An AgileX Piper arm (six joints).
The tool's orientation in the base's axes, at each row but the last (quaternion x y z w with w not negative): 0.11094 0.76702 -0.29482 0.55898; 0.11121 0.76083 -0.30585 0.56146; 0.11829 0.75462 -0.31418 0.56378; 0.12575 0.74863 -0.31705 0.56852; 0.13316 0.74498 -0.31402 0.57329; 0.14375 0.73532 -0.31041 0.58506; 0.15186 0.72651 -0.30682 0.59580; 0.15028 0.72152 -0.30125 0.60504; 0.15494 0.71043 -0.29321 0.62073; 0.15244 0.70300 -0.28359 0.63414
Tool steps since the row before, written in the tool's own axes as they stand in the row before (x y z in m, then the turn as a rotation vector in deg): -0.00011 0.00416 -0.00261 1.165 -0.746 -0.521; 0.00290 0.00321 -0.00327 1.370 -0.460 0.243; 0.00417 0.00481 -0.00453 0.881 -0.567 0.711; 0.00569 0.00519 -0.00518 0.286 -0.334 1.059; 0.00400 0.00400 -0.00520 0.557 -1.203 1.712; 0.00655 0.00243 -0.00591 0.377 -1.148 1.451; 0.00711 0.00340 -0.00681 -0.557 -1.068 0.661; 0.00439 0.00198 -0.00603 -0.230 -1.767 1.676; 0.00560 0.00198 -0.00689 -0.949 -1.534 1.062; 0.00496 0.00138 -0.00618 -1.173 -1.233 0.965
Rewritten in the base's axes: 0.00005 0.00486 -0.00074 -1.194 -0.483 -0.725; -0.00193 0.00396 -0.00317 -0.517 -0.745 -1.151; -0.00236 0.00575 -0.00474 -0.046 -1.026 -0.741; -0.00298 0.00620 -0.00623 0.542 -0.960 -0.317; -0.00300 0.00565 -0.00426 0.476 -2.076 -0.392; -0.00496 0.00456 -0.00620 0.356 -1.843 -0.205; -0.00500 0.00584 -0.00703 0.020 -1.151 0.750; -0.00455 0.00460 -0.00421 0.335 -2.366 0.524; -0.00531 0.00493 -0.00550 0.116 -1.707 1.206; -0.00492 0.00403 -0.00492 0.244 -1.378 1.367
